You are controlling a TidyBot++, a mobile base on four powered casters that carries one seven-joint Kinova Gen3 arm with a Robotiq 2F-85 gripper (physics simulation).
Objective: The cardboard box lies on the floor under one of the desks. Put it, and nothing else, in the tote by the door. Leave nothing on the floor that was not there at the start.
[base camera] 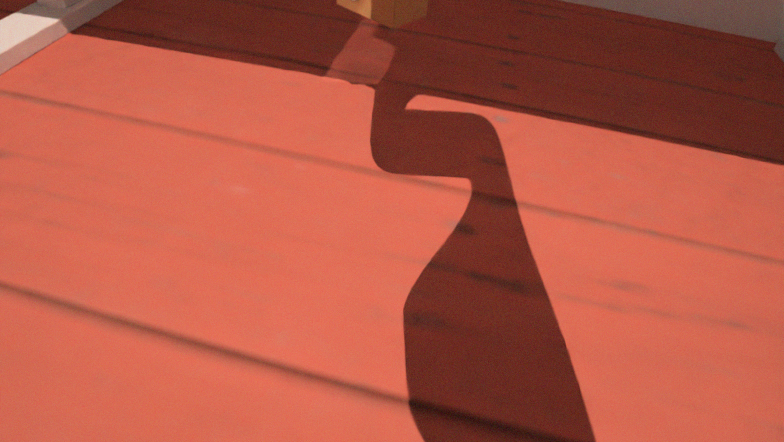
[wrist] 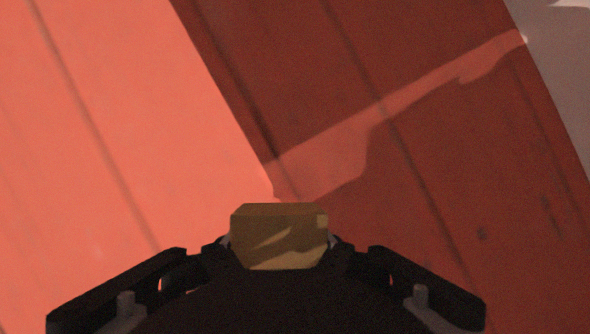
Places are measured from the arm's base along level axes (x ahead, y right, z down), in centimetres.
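Pixels of known places: gripper, fingertip midpoint: (wrist: 279, 241).
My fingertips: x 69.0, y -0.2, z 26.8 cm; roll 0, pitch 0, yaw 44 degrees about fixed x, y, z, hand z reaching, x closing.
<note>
Behind a point stands the place of what it marks.
The cardboard box (base camera: 390, 12) @(y 2.0, x 62.9, z 26.6 cm) (wrist: 280, 235) @(y -1.2, x 70.1, z 23.4 cm) is small and yellow-brown. In the base camera view its lower part shows at the top edge, off the floor. In the wrist view it sits between the fingertips at the lower middle, with light streaks on its face. My gripper (wrist: 279, 241) @(y -0.2, x 69.0, z 26.8 cm) is shut on the box, one finger at each side, and holds it above the floor. The gripper does not show in the base camera view. The tote does not show in either view.
The red plank floor (base camera: 219, 247) @(y -13.2, x 39.4, z 39.6 cm) (wrist: 125, 100) @(y -25.5, x 64.0, z 39.6 cm) is part sunlit, part shaded. A white beam (base camera: 32, 35) @(y -47.4, x 75.0, z 37.3 cm) lies along the floor at the top left of the base camera view. A pale wall (base camera: 702, 16) @(y 64.9, x 101.3, z 37.5 cm) (wrist: 555, 60) @(y 12.5, x 115.3, z 37.2 cm) stands beyond the shaded floor. A dark arm-shaped shadow crosses the planks.
</note>
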